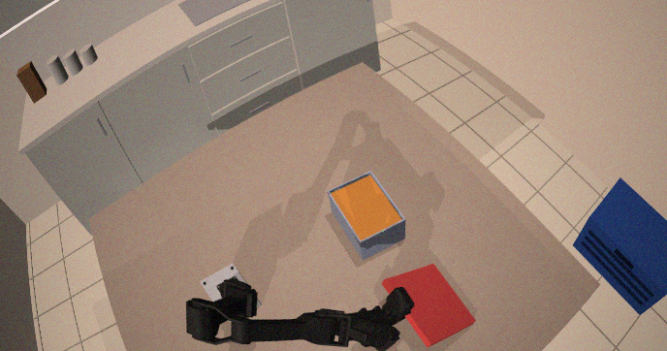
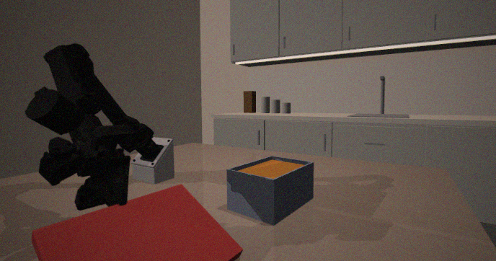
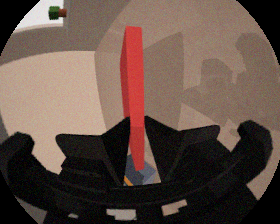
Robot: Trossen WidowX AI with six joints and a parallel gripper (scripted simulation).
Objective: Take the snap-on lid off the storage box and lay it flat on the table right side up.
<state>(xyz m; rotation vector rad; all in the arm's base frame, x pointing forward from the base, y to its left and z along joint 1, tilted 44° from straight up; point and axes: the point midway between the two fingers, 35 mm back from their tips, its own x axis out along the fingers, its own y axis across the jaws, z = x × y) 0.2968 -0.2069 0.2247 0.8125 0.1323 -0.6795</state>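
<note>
The red lid is 70 mm ahead of my gripper tip, 30 mm below it and 10 mm to the right of it. From my gripper tip the other things lie so: storage box (330 mm to the left, 100 mm ahead, 40 mm below).
</note>
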